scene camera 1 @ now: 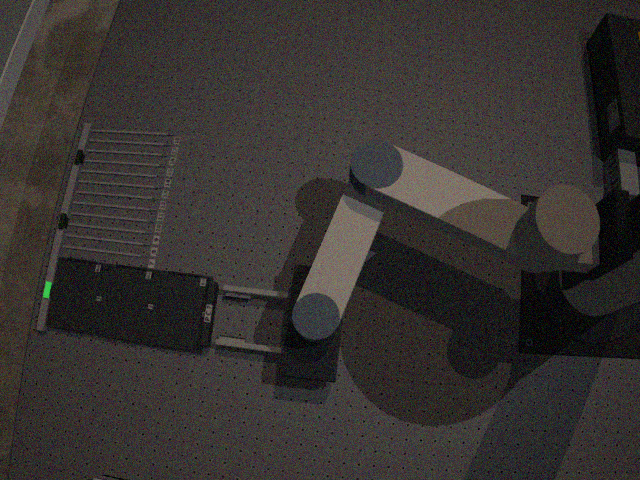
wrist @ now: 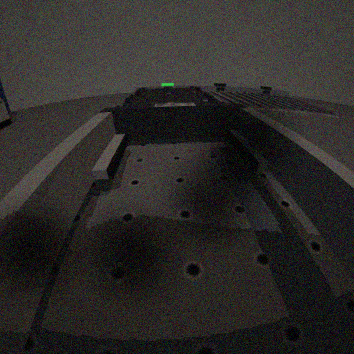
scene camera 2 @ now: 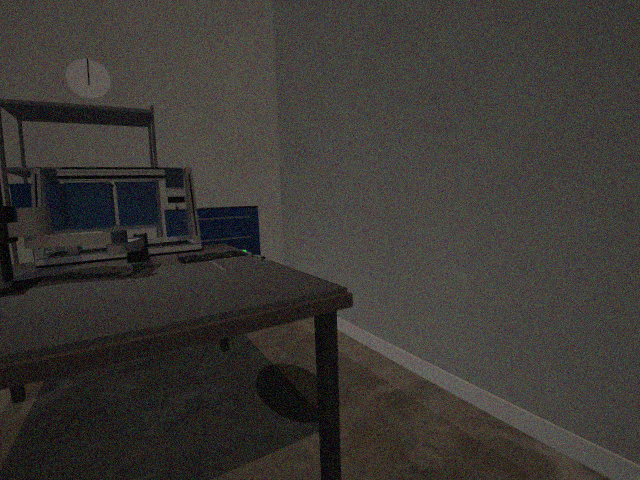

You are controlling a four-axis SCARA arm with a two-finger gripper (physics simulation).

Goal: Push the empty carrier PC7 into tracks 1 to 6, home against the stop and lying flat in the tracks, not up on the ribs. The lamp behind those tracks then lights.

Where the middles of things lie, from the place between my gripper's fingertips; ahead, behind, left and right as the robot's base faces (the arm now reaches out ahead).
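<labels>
Carrier PC7 (scene camera 1: 175,310): 1 cm below my hand, 18 cm ahead of it.
</labels>
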